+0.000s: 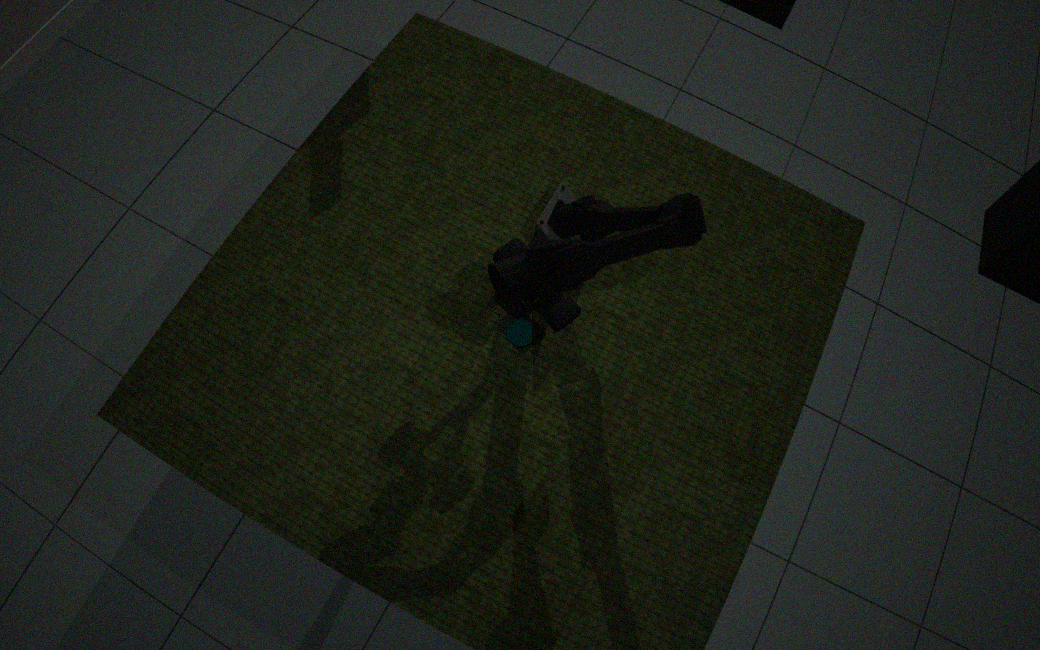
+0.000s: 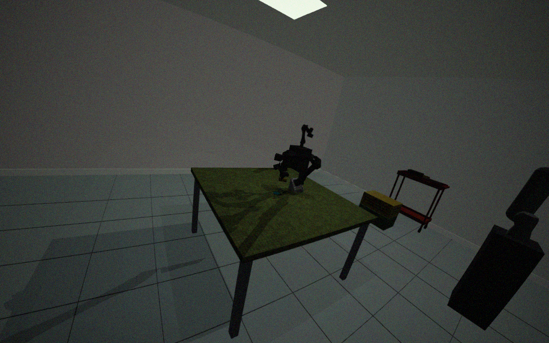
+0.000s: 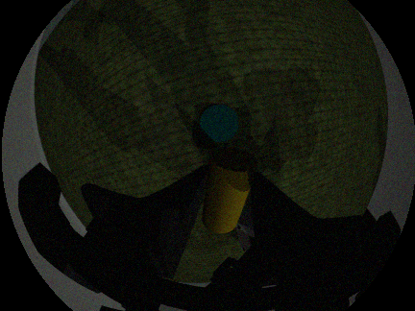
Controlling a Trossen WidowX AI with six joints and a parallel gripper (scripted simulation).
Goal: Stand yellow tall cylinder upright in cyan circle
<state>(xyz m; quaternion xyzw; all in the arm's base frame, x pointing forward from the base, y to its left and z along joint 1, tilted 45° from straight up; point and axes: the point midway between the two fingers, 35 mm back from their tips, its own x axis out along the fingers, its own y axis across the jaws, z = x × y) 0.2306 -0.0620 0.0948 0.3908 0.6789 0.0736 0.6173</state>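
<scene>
Right now my gripper tip is 14 cm above the cyan circle and 1 cm short of it. From my gripper tip the other things lie so: yellow tall cylinder: 2 cm behind, 1 cm to the left.
</scene>
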